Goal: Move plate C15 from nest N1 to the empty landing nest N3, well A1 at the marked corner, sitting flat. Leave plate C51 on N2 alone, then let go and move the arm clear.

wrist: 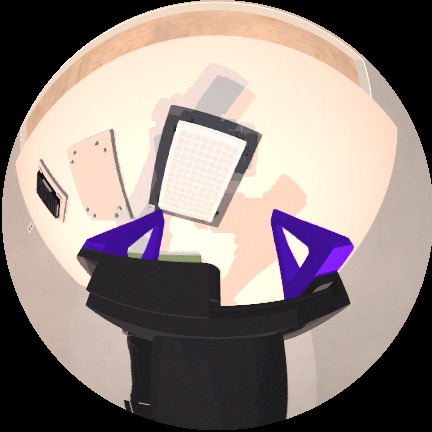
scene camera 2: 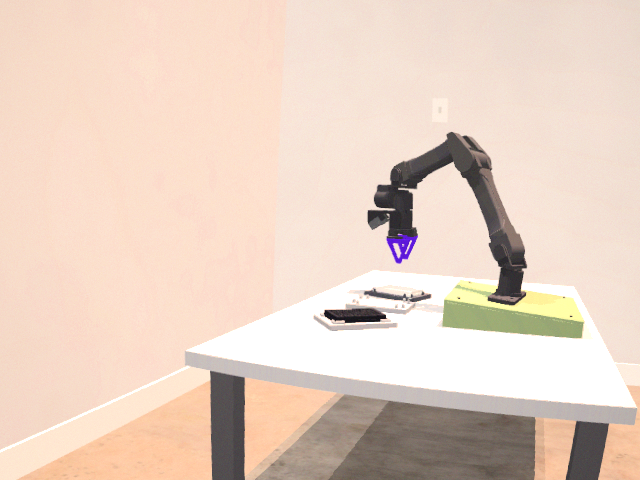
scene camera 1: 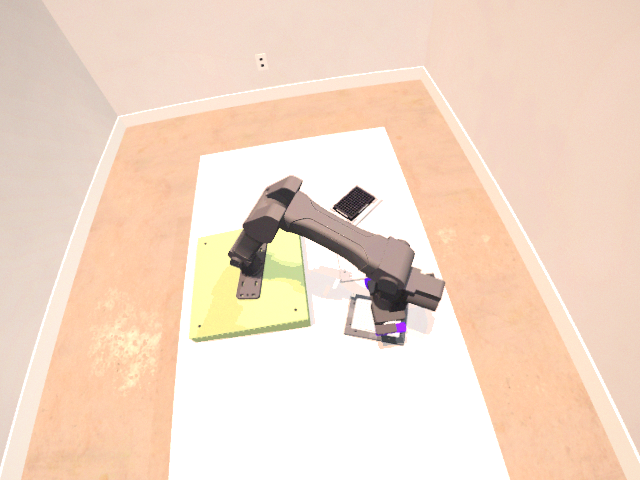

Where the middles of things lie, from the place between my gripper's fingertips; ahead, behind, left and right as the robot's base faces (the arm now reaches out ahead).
The black perforated plate [scene camera 1: 357,200] lies 6 cm behind my hand, 43 cm to the left of it and 8 cm below it.
